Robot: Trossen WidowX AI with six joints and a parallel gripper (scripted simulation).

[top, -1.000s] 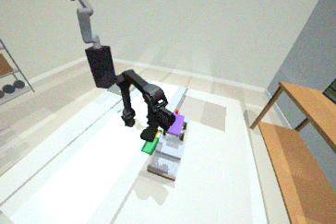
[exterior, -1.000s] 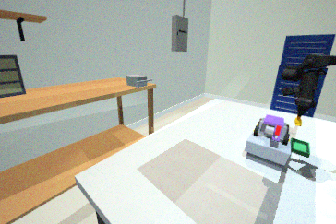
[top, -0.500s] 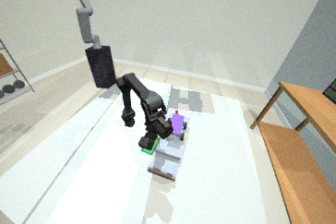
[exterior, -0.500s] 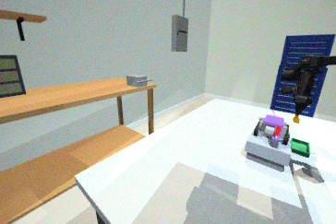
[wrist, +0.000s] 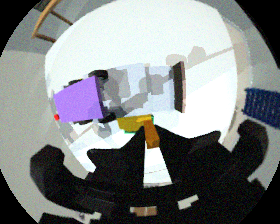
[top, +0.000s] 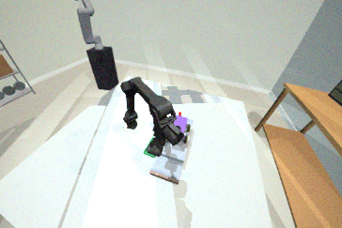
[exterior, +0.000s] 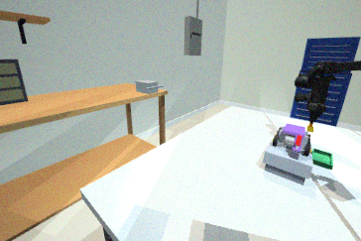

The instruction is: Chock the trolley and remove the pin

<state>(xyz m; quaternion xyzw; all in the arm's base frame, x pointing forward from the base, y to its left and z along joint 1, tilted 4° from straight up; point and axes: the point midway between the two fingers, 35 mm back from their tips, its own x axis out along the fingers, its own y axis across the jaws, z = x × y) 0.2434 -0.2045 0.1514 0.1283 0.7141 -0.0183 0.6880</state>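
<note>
Now: the red-headed stop pin 23 cm to the left of my gripper tip, 9 cm ahead of it and 2 cm below it. Also, from my gripper tip: chock (2 cm to the left, 1 cm below); grey ramp (13 cm to the left, 10 cm below, 8 cm ahead); purple-topped trolley (13 cm to the left, 9 cm ahead, 4 cm below).
</note>
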